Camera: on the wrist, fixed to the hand. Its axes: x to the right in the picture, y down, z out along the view.
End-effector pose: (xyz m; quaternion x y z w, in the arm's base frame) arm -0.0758 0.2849 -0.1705 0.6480 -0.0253 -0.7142 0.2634
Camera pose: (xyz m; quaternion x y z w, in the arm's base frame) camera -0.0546 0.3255 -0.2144 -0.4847 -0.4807 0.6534 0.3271
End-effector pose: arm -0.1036 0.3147 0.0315 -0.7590 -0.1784 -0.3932 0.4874
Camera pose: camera -0.1347 0.2979 0.0842 -0.3815 -0.6475 -0.6587 0.0378
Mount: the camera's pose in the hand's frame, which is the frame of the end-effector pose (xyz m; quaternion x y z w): 0.0230 -0.0442 -0.0393 -0.0202 0.0411 -0.7295 0.6824
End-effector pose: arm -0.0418 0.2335 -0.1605 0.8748 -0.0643 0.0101 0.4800
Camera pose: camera -0.0119 0.2877 -0.1746 0.6338 0.6139 -0.3086 0.3553
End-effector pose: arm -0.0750 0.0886 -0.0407 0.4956 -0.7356 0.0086 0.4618
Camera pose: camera -0.0180 0.0680 -0.0220 0.8651 -0.1216 -0.3255 0.3617
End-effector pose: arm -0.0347 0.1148 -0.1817 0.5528 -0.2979 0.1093 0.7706
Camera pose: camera 0.0190 0.1310 -0.2114 0.5745 0.2294 -0.4709 0.6290
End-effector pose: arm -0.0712 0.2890 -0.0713 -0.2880 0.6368 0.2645 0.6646
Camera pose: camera -0.0656 0.2297 -0.0932 -0.6854 0.2464 -0.3033 0.6145
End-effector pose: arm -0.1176 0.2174 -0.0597 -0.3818 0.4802 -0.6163 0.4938
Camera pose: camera -0.1705 0.2057 -0.0267 0.5955 -0.0819 0.7868 0.1401
